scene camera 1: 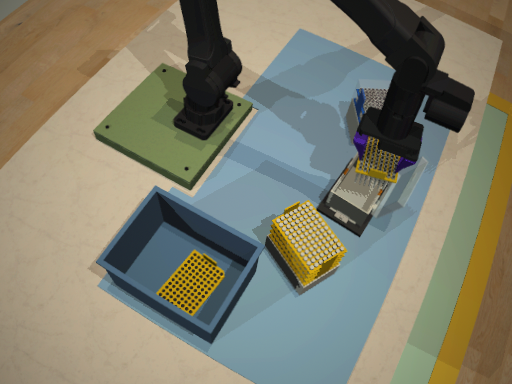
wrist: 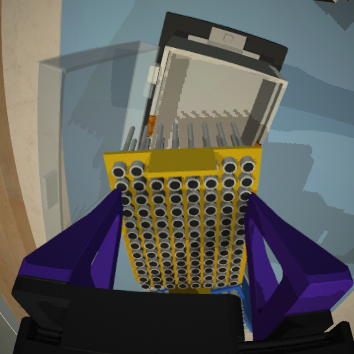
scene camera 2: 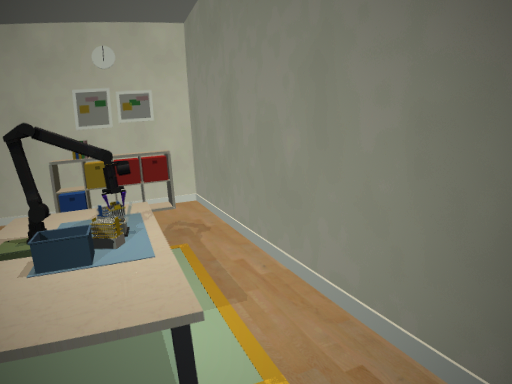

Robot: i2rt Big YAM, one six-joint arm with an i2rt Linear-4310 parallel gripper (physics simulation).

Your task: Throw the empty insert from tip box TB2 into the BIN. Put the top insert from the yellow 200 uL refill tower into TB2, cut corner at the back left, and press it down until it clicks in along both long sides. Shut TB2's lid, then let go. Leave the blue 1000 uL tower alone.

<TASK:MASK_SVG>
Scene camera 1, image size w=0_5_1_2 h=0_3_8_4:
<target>my gripper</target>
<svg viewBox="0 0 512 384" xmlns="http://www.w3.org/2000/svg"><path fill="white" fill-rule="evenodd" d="M384 101L381 110L368 107L367 113L364 113L361 118L353 143L358 151L359 160L361 160L368 137L379 139L377 145L379 149L400 156L395 173L398 173L403 168L414 165L417 162L424 126L414 122L418 112L411 116L399 116Z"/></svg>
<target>empty yellow insert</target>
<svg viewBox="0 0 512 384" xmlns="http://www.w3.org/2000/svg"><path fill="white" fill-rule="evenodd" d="M196 250L187 257L156 293L192 316L225 277L224 271L217 266L217 262L206 254L201 255Z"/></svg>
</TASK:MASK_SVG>
